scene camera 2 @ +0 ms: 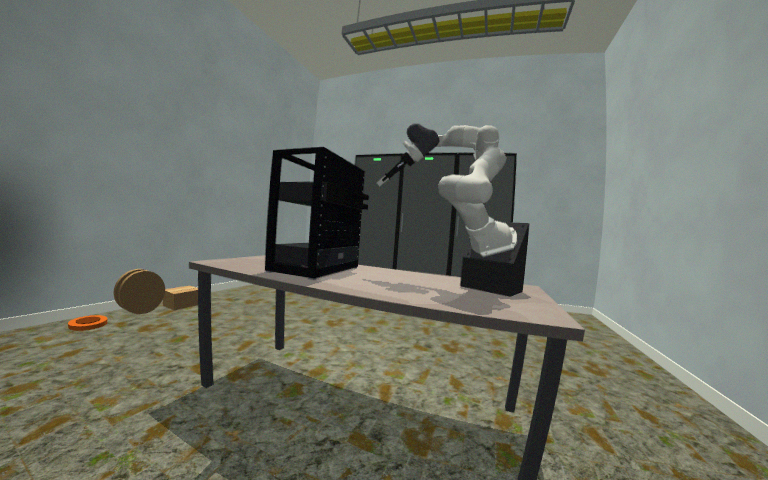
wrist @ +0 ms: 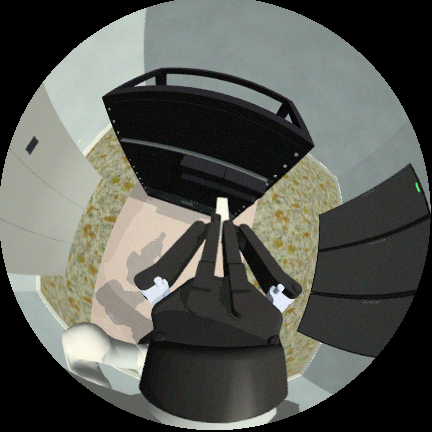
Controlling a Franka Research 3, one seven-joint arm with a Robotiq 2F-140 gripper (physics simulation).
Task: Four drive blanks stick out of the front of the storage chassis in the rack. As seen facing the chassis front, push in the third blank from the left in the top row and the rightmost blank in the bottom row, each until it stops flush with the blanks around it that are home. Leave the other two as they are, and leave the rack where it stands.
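The black rack point(scene camera 2: 317, 212) point(wrist: 200, 112) stands upright on the table. In the wrist view, dark drive blanks in the top row point(wrist: 202, 167) and bottom row point(wrist: 200, 181) stick out of the chassis front, from its middle toward the right. Their dark faces merge, so I cannot tell each blank apart or how far each stands out. In the scene view, an upper stub point(scene camera 2: 365, 197) and a lower stub point(scene camera 2: 364, 207) show at the rack's front edge. My gripper point(scene camera 2: 381, 182) point(wrist: 221, 205) is shut and empty. Its pale tip is in front of the rack, apart from it in the scene view, and overlaps the rack's lower front in the wrist view.
The rack stands on the table point(scene camera 2: 390, 276) point(wrist: 117, 250), opposite the arm's black base block point(scene camera 2: 491, 274). Tall dark cabinets point(scene camera 2: 427, 215) point(wrist: 370, 270) stand behind the table in the scene view and at the right in the wrist view. A round brown object point(scene camera 2: 139, 291) lies on the floor.
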